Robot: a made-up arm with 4 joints.
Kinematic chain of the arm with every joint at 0, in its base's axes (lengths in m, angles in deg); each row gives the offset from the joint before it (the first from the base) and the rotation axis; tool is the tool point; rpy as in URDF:
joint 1: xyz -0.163 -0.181 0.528 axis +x
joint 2: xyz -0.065 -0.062 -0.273 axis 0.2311 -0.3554 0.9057
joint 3: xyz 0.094 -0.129 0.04 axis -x
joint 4: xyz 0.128 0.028 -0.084 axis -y
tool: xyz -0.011 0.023 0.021 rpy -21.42 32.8 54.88
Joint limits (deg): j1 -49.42..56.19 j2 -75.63..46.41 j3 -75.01..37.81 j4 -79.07..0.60
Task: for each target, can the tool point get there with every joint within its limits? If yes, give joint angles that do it. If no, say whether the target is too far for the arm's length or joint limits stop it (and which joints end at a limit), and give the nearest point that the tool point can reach.
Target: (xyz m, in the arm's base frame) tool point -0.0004 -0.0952 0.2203
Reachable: yes | joints 38.33 8.55 12.51 -12.41
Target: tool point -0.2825 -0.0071 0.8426
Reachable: no: joint limits stop it (at a limit: joint 1, joint 2, joint 4) | nearest point -0.0388 -0.0449 0.4833 | short by 0.436 m
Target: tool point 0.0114 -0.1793 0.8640
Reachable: no: joint limits stop it (at a limit: joint 1, joint 2, joint 3, joint 4) | nearest point -0.0385 -0.0524 0.4839 | short by 0.404 m
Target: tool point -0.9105 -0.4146 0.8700
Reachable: no: too far | nearest point -0.2918 -0.5973 0.5703 | short by 0.711 m
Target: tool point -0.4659 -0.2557 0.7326
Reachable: no: joint limits stop it (at a limit: joint 1, joint 2, joint 3, joint 4) | nearest point -0.2918 -0.5973 0.5703 | short by 0.416 m
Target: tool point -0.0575 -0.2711 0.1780
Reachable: yes | joints 26.64 -39.55 -48.64 -69.91
